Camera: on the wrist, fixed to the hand. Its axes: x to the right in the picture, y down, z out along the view.
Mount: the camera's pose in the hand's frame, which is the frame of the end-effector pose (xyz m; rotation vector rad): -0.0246 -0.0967 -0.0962 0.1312 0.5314 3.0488
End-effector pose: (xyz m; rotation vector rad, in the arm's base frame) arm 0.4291 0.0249 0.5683 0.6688 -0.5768 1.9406
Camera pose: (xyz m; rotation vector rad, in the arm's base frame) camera 0.5055 0.1116 0.4918 0.7515 0.3476 -1.2057
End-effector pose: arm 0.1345 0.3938 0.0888 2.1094 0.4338 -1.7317
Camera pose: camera 0.1682 0.5244 0.1205 0.6665 -1.7225 0.6942
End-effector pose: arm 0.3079 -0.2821 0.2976 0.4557 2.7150 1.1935
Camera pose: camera 0.2863 -0.4189 0.2914 -1.9561 0.2374 -0.1558
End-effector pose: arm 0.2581 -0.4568 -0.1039 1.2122 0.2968 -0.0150
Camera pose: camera 0.1972 -0.4060 -0.2176 -0.5722 1.2896 -2.7552
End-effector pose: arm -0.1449 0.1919 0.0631 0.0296 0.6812 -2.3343
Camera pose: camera -0.2029 0.3134 0.0302 0.9018 0.0338 0.6597
